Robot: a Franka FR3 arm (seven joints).
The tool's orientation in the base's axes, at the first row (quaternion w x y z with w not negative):
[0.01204 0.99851 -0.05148 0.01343]
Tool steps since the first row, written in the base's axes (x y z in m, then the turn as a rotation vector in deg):
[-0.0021 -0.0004 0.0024 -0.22 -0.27 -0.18]
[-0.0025 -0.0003 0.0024 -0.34 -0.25 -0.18]
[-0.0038 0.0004 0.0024 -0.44 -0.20 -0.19]
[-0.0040 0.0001 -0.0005 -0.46 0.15 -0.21]
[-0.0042 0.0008 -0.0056 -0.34 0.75 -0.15]
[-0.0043 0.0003 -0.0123 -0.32 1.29 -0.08]
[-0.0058 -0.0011 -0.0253 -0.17 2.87 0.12]
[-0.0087 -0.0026 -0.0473 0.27 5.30 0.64]
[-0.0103 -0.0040 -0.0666 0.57 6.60 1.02]
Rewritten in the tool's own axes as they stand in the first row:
[-0.0020 0.0007 -0.0024 -0.20 0.29 0.18]
[-0.0024 0.0006 -0.0025 -0.32 0.28 0.18]
[-0.0038 0.0000 -0.0025 -0.42 0.24 0.18]
[-0.0040 0.0003 0.0004 -0.48 -0.11 0.19]
[-0.0044 -0.0005 0.0055 -0.42 -0.71 0.12]
[-0.0047 -0.0001 0.0122 -0.45 -1.25 0.04]
[-0.0064 0.0011 0.0252 -0.46 -2.83 -0.20]
[-0.0097 0.0024 0.0471 -0.26 -5.28 -0.77]
[-0.0117 0.0035 0.0664 -0.08 -6.60 -1.17]

